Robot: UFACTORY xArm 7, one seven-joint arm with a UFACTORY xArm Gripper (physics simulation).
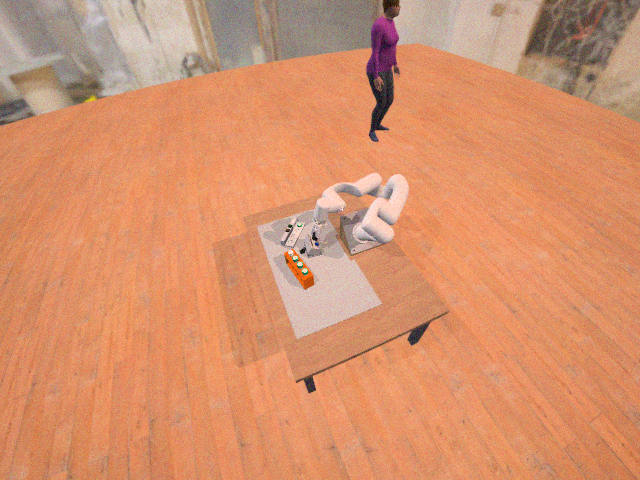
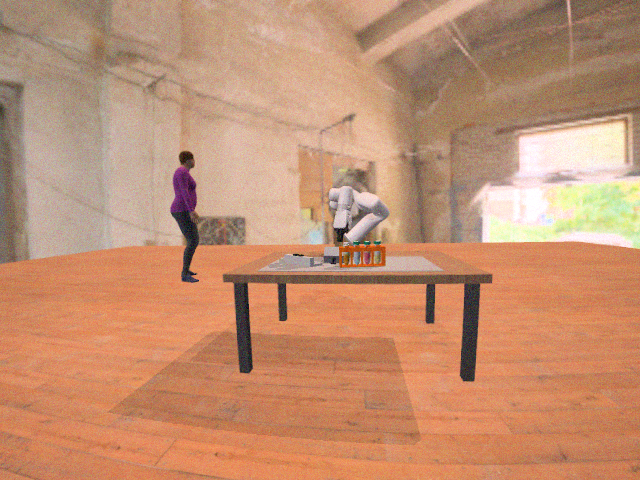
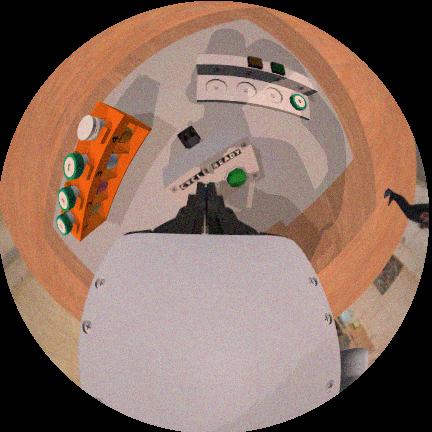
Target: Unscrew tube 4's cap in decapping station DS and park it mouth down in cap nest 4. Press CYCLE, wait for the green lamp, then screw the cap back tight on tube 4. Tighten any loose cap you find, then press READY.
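Frame: origin at the arm's base, x ahead, y left, z up, level; centimetres.
Seen in the pictures: gripper, fingertip midpoint: (image 1: 314,239) (image 2: 339,241) (image 3: 204,195); arm's base, origin of the base link: (image 1: 362,232) (image 2: 350,240).
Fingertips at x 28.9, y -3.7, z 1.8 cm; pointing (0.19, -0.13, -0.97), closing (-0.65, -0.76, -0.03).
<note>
Pixels of each thing's middle, then the offset from my fingertips to it. "pt": a spot on its surface instead. Level surfaces: height alone.
- sloped button box, body centre: (image 3: 211,170) (image 2: 335,254) (image 1: 312,244) dx +1.0, dy -1.9, dz -6.7 cm
- green button, body centre: (image 3: 235,176) dx -1.4, dy -4.0, dz -4.5 cm
- Tube 4, body centre: (image 3: 110,131) (image 2: 346,253) dx +15.6, dy +5.3, dz -4.7 cm
- orange rack, body centre: (image 3: 95,174) (image 2: 362,255) (image 1: 298,268) dx +13.7, dy +12.9, dz -5.7 cm
- green-rimmed cap, body centre: (image 3: 297,101) (image 1: 299,225) dx +3.1, dy -24.2, dz -9.6 cm
- white cap strip, surface spot: (image 3: 230,100) pt dx +8.8, dy -11.9, dz -10.0 cm
- green lamp, body centre: (image 3: 278,67) dx +9.9, dy -21.9, dz -5.6 cm
- dark amber lamp, body centre: (image 3: 255,60) dx +12.3, dy -18.7, dz -5.6 cm
- small black block, surface spot: (image 3: 189,136) (image 1: 303,248) pt dx +7.1, dy -2.5, dz -8.3 cm
- grey mat, its level: dz -10.9 cm
- wooden table, its level: dz -11.2 cm
My gripper (image 1: 314,239) (image 2: 339,241) (image 3: 204,195) is shut and empty, low over the sloped button box (image 2: 330,252) (image 3: 172,189), at the end of its CYCLE label. The fingers hide the CYCLE button. The green button (image 3: 237,177) by READY is visible. Tube 4 (image 3: 90,128) stands in the orange rack (image 1: 309,282) (image 2: 361,265) (image 3: 107,114) with a pale top and no green cap. Tubes 1, 2 and 3 wear green-rimmed caps. A green-rimmed cap (image 1: 299,224) (image 3: 298,102) sits in nest 4 of the white cap strip (image 3: 230,100). The green lamp (image 3: 277,68) looks dark.
A dark amber lamp (image 3: 255,62) is beside the green one. A small black block (image 1: 302,250) (image 3: 189,136) lies between the rack and the button box. A grey mat (image 1: 336,304) covers part of the wooden table (image 1: 408,284). A person (image 1: 382,51) (image 2: 184,196) stands beyond the table.
</note>
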